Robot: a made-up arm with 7 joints. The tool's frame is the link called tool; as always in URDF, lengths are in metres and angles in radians. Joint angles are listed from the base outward.
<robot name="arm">
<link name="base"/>
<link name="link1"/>
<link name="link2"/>
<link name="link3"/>
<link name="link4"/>
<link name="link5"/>
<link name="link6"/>
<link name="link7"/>
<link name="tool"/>
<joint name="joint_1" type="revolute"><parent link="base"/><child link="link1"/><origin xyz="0 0 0" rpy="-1.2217 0 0"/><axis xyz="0 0 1"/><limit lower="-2.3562" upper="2.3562"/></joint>
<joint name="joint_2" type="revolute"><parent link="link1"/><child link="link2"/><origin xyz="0 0 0" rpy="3.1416 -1.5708 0"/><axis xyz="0 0 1"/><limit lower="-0.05" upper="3.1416"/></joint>
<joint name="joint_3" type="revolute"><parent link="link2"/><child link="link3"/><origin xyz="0 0 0" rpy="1.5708 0 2.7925"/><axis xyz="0 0 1"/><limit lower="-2.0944" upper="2.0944"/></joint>
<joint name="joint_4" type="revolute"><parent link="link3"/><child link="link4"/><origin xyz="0 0.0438 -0.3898" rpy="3.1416 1.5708 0"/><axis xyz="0 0 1"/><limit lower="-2.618" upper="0.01"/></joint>
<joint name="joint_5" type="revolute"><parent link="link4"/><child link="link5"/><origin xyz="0.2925 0.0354 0" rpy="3.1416 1.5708 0"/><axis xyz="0 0 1"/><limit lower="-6.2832" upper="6.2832"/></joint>
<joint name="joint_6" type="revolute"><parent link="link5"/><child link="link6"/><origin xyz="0 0 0" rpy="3.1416 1.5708 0"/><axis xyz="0 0 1"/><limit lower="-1.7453" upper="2.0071"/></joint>
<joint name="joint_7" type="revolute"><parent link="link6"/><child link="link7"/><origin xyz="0 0 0" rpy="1.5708 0 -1.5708"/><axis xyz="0 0 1"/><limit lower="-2.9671" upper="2.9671"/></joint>
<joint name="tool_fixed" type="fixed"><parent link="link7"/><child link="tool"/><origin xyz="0 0 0" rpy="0 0 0"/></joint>
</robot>
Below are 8 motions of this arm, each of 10 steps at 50 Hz.
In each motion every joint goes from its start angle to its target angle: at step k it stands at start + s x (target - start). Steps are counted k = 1, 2, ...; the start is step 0. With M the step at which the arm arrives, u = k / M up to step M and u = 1 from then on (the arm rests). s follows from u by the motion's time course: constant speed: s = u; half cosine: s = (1 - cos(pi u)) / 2; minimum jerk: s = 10 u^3 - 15 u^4 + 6 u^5.
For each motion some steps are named. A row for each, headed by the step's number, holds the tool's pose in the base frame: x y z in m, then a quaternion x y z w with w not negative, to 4 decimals.
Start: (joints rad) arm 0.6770 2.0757 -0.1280 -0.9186 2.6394 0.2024 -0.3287
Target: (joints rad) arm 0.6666 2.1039 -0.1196 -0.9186 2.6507 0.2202 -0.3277
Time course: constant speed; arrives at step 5
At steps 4, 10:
4: 0.2451 0.5892 0.1105 0.2503 -0.4660 0.2811 0.8007
10: 0.2477 0.5876 0.1136 0.2490 -0.4674 0.2794 0.8009

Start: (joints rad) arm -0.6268 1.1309 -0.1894 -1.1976 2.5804 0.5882 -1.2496
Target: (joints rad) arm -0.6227 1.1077 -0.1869 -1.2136 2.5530 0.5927 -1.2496
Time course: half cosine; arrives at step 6
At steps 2, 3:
2: 0.4861 0.3654 -0.0407 -0.2365 -0.7222 -0.1503 0.6324
3: 0.4871 0.3628 -0.0428 -0.2376 -0.7213 -0.1530 0.6324

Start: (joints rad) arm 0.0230 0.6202 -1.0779 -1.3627 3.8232 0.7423 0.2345
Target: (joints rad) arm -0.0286 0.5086 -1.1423 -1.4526 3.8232 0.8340 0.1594
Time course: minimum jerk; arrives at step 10
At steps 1, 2, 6, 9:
1: 0.1403 0.0508 -0.5628 -0.5830 0.3822 0.7127 0.0775
2: 0.1410 0.0462 -0.5622 -0.5856 0.3862 0.7084 0.0775
6: 0.1486 -0.0114 -0.5513 -0.6166 0.4354 0.6515 0.0753
9: 0.1514 -0.0392 -0.5438 -0.6307 0.4583 0.6220 0.0723

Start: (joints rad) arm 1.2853 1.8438 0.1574 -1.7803 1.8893 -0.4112 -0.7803
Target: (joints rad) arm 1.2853 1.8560 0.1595 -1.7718 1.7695 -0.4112 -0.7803
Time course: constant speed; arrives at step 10
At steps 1, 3, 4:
1: 0.1184 0.4515 -0.1681 0.2121 -0.3681 -0.2350 0.8743
3: 0.1193 0.4519 -0.1677 0.2130 -0.3676 -0.2477 0.8707
4: 0.1198 0.4520 -0.1675 0.2134 -0.3674 -0.2540 0.8689

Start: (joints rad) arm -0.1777 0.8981 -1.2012 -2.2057 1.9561 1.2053 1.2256
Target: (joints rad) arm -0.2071 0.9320 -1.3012 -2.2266 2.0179 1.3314 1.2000
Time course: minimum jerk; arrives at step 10
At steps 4, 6, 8, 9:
4: 0.1637 0.0098 -0.3490 -0.2469 0.6252 0.1367 0.7277
6: 0.1569 0.0115 -0.3498 -0.2237 0.6487 0.1162 0.7181
8: 0.1521 0.0129 -0.3502 -0.2074 0.6651 0.1017 0.7102
9: 0.1512 0.0132 -0.3503 -0.2043 0.6682 0.0989 0.7085

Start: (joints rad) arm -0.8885 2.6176 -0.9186 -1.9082 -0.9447 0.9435 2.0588
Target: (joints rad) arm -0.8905 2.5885 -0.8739 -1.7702 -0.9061 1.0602 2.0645
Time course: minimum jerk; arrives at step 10
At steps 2, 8, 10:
2: 0.1208 0.3401 0.2966 0.6029 -0.7415 -0.1763 0.2360
8: 0.1178 0.3572 0.3240 0.6280 -0.7539 -0.1130 0.1566
10: 0.1175 0.3583 0.3258 0.6294 -0.7544 -0.1088 0.1513

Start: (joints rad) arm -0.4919 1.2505 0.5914 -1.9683 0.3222 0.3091 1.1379
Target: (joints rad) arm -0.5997 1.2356 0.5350 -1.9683 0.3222 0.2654 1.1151
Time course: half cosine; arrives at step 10
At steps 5, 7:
5: 0.2663 0.2970 0.2087 -0.1441 -0.9482 -0.0135 0.2827
7: 0.2684 0.2921 0.2129 -0.1502 -0.9501 -0.0237 0.2725

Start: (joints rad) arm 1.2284 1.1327 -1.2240 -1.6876 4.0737 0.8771 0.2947
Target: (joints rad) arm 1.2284 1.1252 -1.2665 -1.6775 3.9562 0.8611 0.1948
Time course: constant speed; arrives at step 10
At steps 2, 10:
2: -0.4358 0.1404 -0.2411 0.1340 -0.2405 -0.9155 0.2932
10: -0.4437 0.1337 -0.2342 0.1321 -0.2716 -0.9263 0.2252

